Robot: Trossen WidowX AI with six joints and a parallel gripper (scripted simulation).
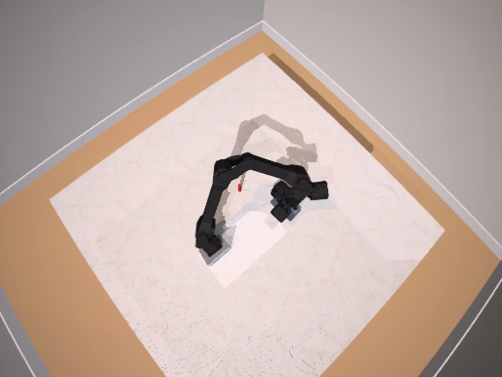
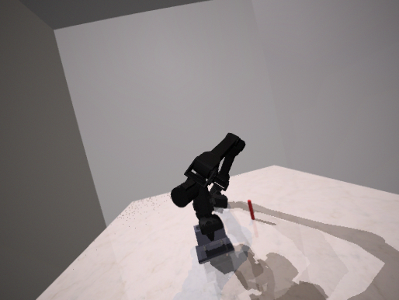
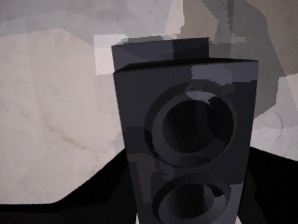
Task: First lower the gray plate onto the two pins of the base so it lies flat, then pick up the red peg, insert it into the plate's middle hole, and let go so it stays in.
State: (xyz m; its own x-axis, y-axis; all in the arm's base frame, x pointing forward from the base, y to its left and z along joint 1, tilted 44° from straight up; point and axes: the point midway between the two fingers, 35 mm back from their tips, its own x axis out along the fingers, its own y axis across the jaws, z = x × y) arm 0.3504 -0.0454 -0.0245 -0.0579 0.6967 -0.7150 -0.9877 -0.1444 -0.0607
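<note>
My gripper tip is now 40 mm above the dark base. From my gripper tip the other things lie so: red peg (180 mm to the left, 110 mm behind, 10 mm below); gray plate (30 mm above).
</note>
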